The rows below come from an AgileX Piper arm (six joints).
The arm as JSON. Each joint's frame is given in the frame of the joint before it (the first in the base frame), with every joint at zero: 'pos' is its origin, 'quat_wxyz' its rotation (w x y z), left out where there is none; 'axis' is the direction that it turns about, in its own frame. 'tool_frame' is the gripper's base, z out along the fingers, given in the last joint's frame.
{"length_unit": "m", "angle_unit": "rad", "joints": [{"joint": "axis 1", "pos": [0.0, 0.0, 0.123], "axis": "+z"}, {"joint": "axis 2", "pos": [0.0, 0.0, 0.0], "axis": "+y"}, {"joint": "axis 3", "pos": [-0.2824, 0.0, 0.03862], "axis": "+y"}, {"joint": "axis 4", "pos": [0.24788, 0.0, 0.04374], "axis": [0.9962, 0.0, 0.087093]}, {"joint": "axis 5", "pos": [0.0, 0.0, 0.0], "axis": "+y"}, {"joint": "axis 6", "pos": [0.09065, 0.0, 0.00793], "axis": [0.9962, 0.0, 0.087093]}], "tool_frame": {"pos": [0.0, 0.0, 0.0], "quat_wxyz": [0.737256, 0.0, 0.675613, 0.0]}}
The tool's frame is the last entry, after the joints.
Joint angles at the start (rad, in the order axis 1, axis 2, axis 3, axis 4, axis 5, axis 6): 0.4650, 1.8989, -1.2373, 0.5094, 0.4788, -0.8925
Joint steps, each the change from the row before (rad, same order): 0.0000, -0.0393, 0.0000, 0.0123, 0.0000, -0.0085; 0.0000, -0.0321, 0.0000, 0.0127, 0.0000, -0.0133; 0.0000, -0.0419, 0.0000, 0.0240, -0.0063, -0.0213; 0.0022, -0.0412, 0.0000, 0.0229, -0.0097, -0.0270; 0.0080, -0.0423, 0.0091, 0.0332, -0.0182, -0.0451; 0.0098, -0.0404, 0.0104, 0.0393, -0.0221, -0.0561; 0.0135, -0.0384, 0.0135, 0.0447, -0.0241, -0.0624
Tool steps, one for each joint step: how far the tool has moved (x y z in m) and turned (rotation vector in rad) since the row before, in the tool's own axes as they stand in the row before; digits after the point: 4 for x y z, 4 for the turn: -0.0073, 0.0008, -0.0142, 0.0124, -0.0392, -0.0065; -0.0061, 0.0007, -0.0116, 0.0094, -0.0330, -0.0095; -0.0086, 0.0007, -0.0152, 0.0154, -0.0496, -0.0099; -0.0091, 0.0012, -0.0147, 0.0170, -0.0506, -0.0182; -0.0084, 0.0036, -0.0135, 0.0150, -0.0525, -0.0289; -0.0085, 0.0038, -0.0125, 0.0159, -0.0534, -0.0342; -0.0082, 0.0049, -0.0111, 0.0136, -0.0513, -0.0358
